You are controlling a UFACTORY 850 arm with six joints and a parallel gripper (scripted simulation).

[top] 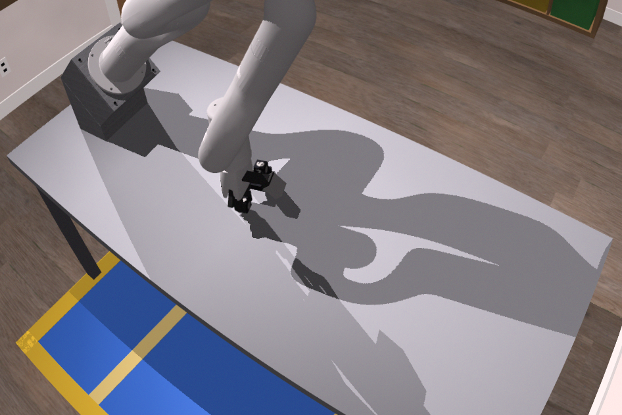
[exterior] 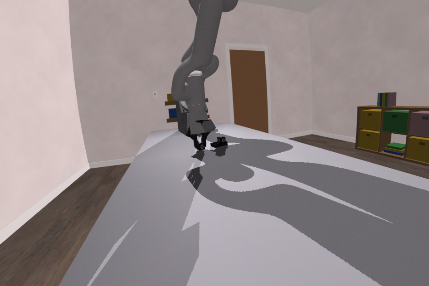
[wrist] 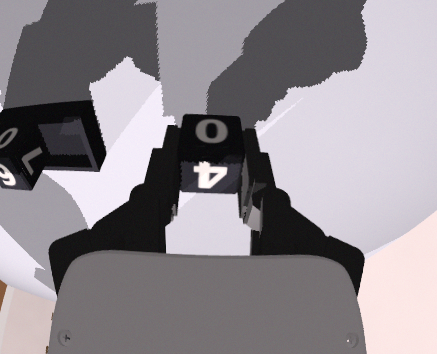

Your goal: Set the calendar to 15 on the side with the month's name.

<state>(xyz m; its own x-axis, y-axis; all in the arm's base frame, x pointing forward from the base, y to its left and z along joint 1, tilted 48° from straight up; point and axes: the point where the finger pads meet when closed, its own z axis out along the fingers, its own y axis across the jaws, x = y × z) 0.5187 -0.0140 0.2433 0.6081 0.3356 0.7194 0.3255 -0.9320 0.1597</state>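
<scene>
The black number cube is 1 cm below my hand. Round my hand: black tray (10 cm to the left, 5 cm behind, 3 cm below).
</scene>
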